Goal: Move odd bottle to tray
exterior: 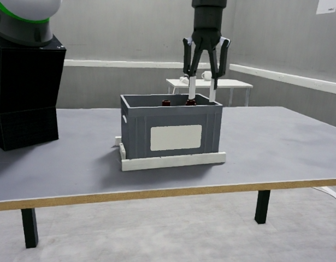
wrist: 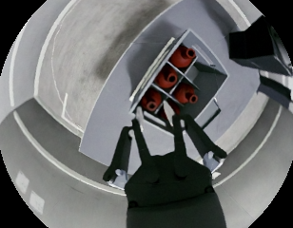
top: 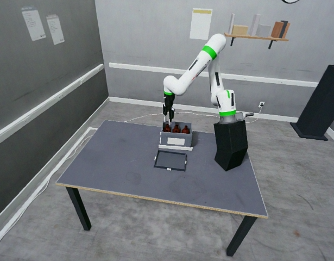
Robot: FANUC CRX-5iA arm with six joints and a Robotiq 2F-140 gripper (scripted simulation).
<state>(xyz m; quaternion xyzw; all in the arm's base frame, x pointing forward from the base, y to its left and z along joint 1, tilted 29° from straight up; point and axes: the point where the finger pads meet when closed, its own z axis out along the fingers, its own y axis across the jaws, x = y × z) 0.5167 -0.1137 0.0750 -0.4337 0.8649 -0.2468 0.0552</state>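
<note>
Now: the grey crate 130 mm below my hand, 90 mm behind it and 40 mm to the left of it. Round my hand: dark tray: 300 mm to the left, 200 mm below, 80 mm behind.
</note>
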